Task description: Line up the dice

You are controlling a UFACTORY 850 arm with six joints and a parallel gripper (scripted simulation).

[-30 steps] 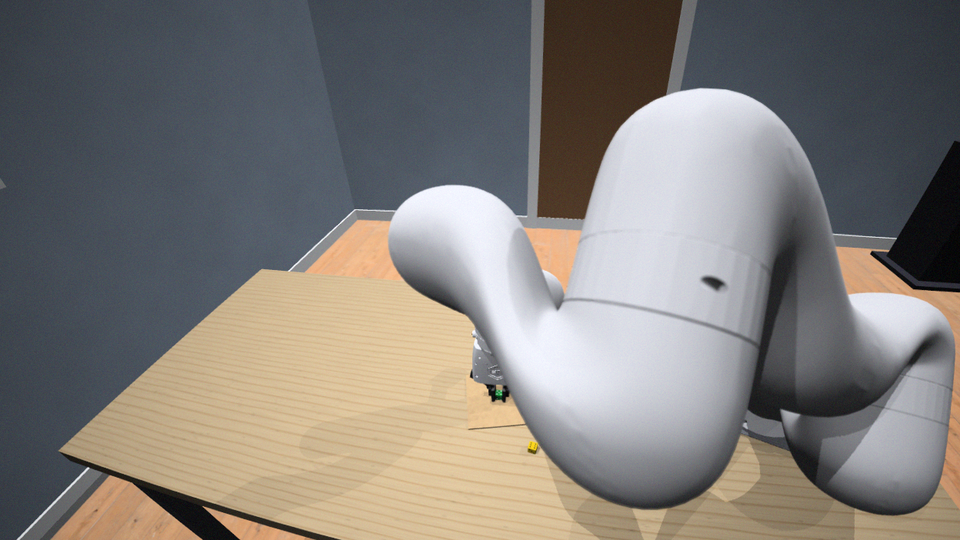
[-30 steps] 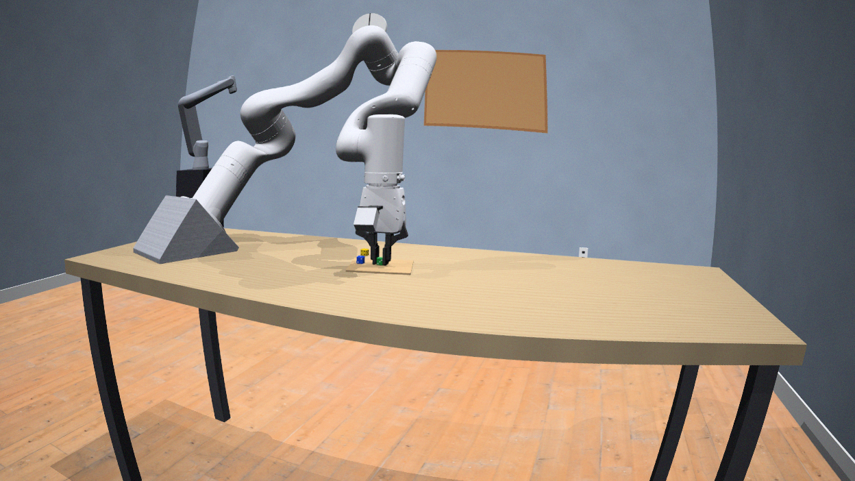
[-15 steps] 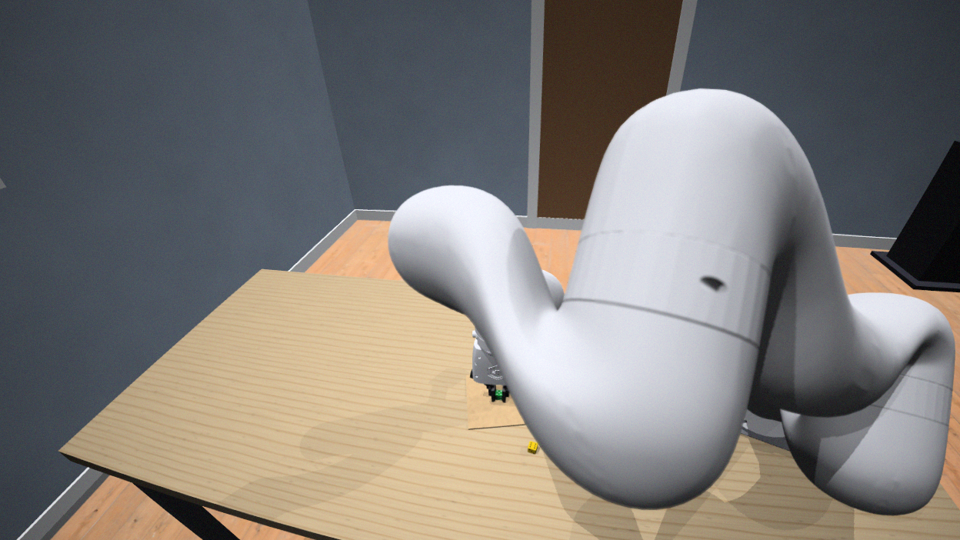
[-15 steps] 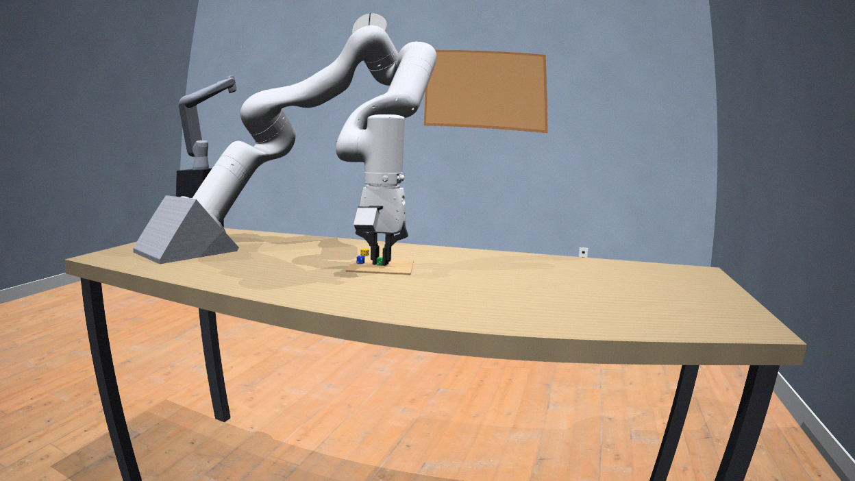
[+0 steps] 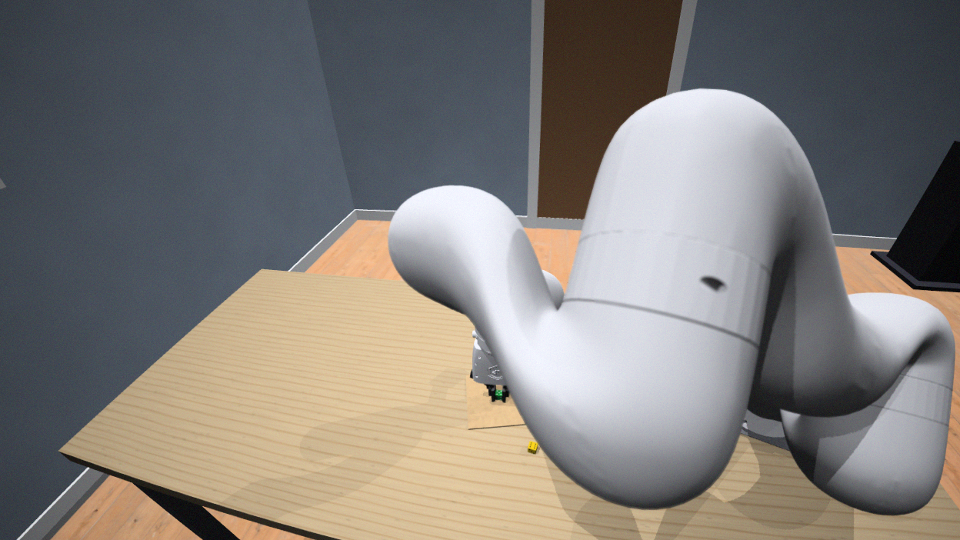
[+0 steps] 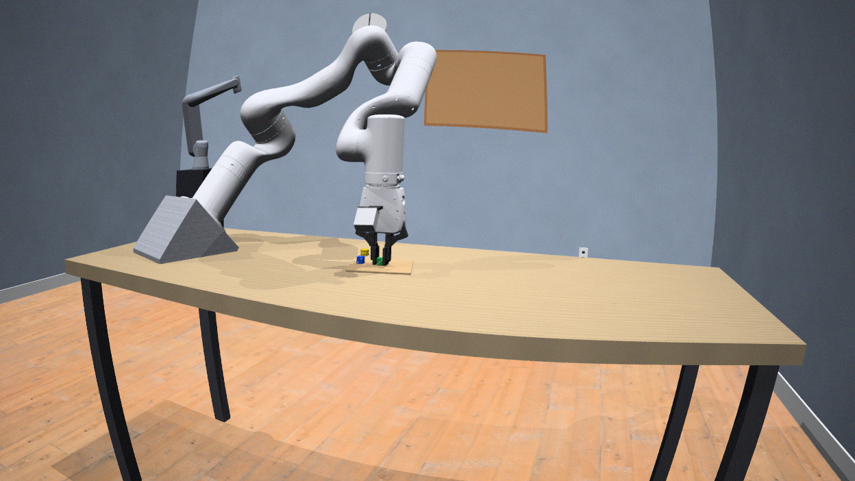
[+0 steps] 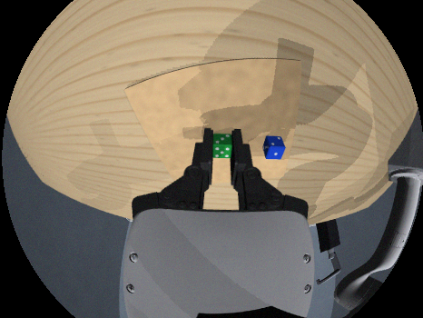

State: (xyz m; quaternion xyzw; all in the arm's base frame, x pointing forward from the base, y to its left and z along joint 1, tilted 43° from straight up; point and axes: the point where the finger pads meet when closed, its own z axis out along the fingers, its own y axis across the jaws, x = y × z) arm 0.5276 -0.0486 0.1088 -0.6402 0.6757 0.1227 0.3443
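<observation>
Right now the green die is 1 cm below my hand. Also, from my hand: yellow die (11 cm to the left, 8 cm behind, 2 cm below); blue die (5 cm behind, 1 cm below); tan mat (2 cm below).
</observation>
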